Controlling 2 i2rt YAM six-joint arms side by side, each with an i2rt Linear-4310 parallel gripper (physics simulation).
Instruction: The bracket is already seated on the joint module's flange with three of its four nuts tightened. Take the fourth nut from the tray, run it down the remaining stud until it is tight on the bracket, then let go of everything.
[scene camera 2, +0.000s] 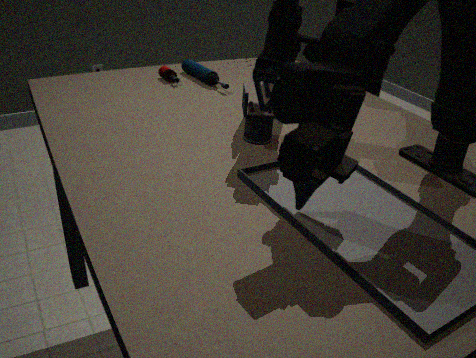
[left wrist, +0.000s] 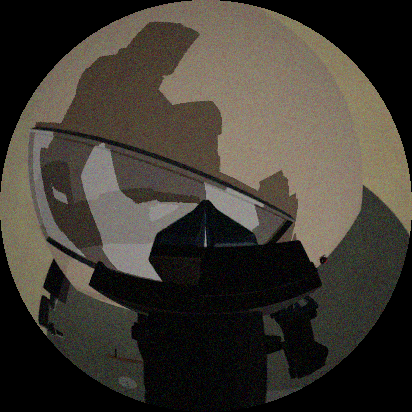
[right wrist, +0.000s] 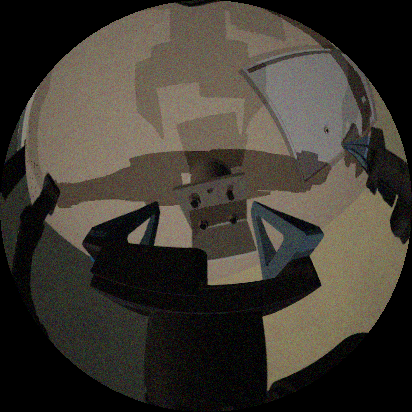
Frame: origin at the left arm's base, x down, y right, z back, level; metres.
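Seen in the pictures: left gripper, between the fingertips: (scene camera 2: 299, 208) (left wrist: 205, 204) (right wrist: 343, 145); right gripper, between the fingertips: (scene camera 2: 266, 104) (right wrist: 204, 206); left arm's base, origin of its link: (scene camera 2: 443, 170); right arm's base, origin of its link: (right wrist: 48, 196).
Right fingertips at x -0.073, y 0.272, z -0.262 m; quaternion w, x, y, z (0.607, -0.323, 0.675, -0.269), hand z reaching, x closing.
Pixels of each thing's middle, then the offset from my right fingertips to it. Level surfaces: height alone.
- dark cylindrical joint module, middle of its body: (right wrist: 212, 192) (scene camera 2: 259, 122) dz -0.016, dx +0.036, dy -0.001 m
- tray, middle of its body: (left wrist: 127, 240) (scene camera 2: 367, 219) dz -0.025, dx +0.066, dy -0.337 m
- small dark nut, middle of its body: (right wrist: 326, 129) dz -0.057, dx +0.067, dy -0.223 m
- red-handled tool, middle of its body: (scene camera 2: 170, 75) dz -0.036, dx +0.056, dy +0.435 m
- blue-handled tool, middle of its body: (scene camera 2: 204, 74) dz +0.056, dx +0.054, dy +0.401 m
- table, height of its surface: dx +0.074 m
The dark cylindrical joint module (scene camera 2: 258, 131) stands on the table behind the tray (scene camera 2: 320, 245) (left wrist: 165, 159) (right wrist: 272, 110). Its bracket (right wrist: 212, 197) has several dark nuts or stud ends; I cannot tell which stud is bare. The small dark nut (right wrist: 326, 130) lies on the tray floor in the right wrist view, near my left gripper (scene camera 2: 299, 207) (left wrist: 205, 202) (right wrist: 345, 144). My left gripper is shut and empty, its tips together above the tray. My right gripper (right wrist: 204, 206) is open around the bracket's sides in view, holding nothing; its fingertips are hard to separate in scene camera 2.
A red-handled tool (scene camera 2: 167, 73) and a blue-handled tool (scene camera 2: 200, 72) lie at the back of the table (scene camera 2: 150, 175). The dark arms and their shadows cover much of the right side. A dark base plate (scene camera 2: 415, 152) sits at the right.
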